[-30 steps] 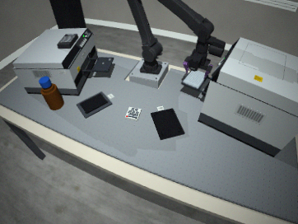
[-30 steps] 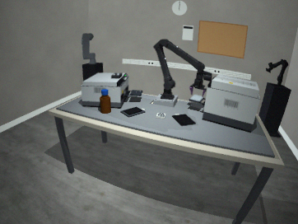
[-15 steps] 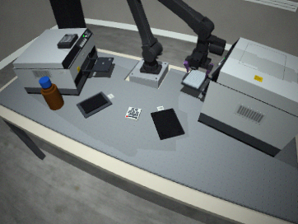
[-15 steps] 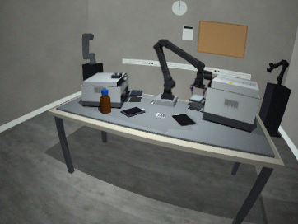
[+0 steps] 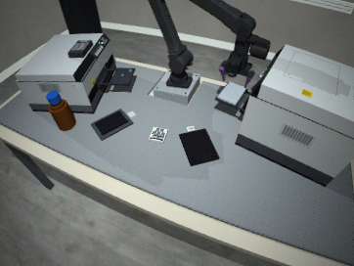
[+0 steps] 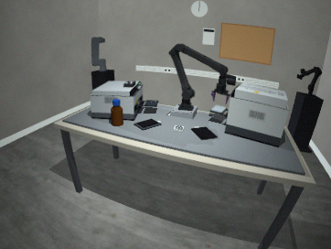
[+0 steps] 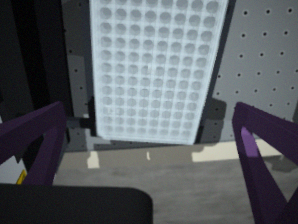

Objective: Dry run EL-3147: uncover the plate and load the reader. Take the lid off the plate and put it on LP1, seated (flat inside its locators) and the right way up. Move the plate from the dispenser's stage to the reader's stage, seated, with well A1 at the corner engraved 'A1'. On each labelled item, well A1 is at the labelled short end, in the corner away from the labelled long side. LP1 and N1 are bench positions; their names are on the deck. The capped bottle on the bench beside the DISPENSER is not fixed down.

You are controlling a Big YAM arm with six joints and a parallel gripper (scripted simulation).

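Now: the white multi-well plate 6 cm below my hand. From my hand the other things lie so: label: 43 cm to the right, 17 cm below, 16 cm ahead; then N1 pad: 26 cm ahead, 16 cm below, 9 cm to the right; then lidded plate: 49 cm to the right, 25 cm ahead, 15 cm below.
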